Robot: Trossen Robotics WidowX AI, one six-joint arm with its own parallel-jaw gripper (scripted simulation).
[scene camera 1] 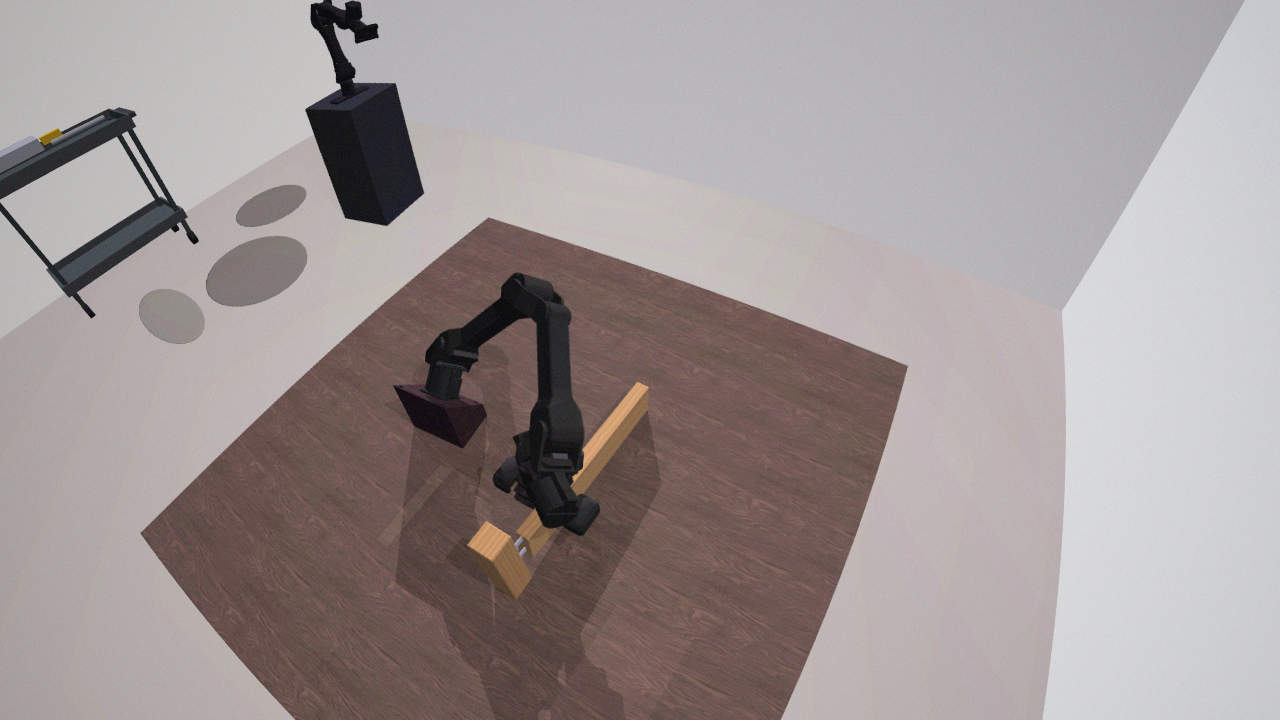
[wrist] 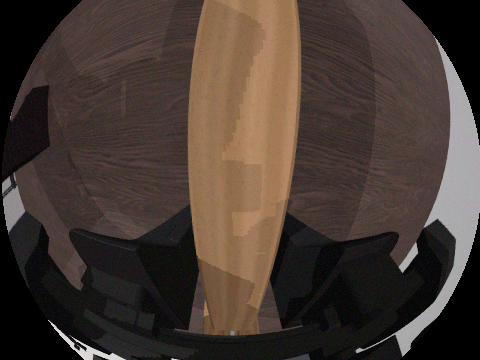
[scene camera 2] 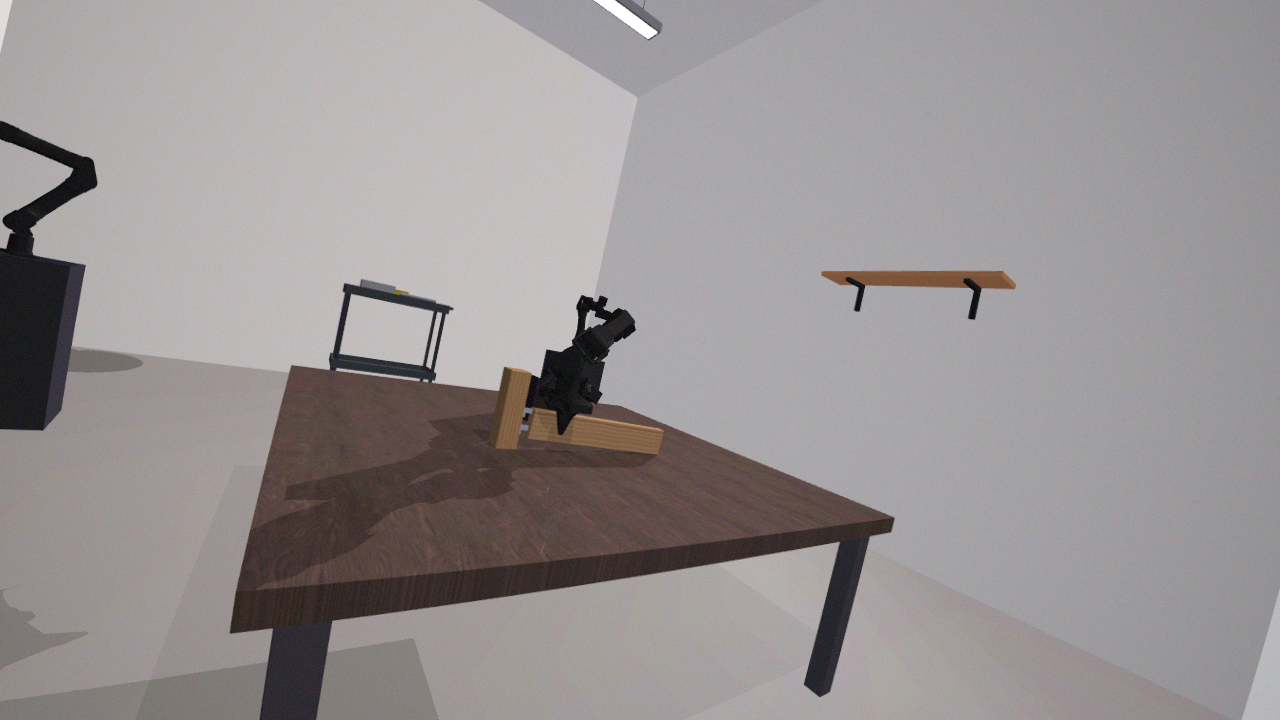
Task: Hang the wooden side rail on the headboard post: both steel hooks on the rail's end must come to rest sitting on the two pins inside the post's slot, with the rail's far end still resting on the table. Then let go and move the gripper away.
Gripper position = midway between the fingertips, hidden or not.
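Note:
Scene camera 1 gives me a wooden side rail (scene camera 1: pixel 603 444), and my own gripper (scene camera 1: pixel 551 516) is there with a headboard post (scene camera 1: pixel 494 550). In scene camera 2 I see the post (scene camera 2: pixel 507 422), the rail (scene camera 2: pixel 541 425) and my gripper (scene camera 2: pixel 557 433). The wrist view shows me my gripper (wrist: pixel 233 202), and the rail (wrist: pixel 244 105) too.

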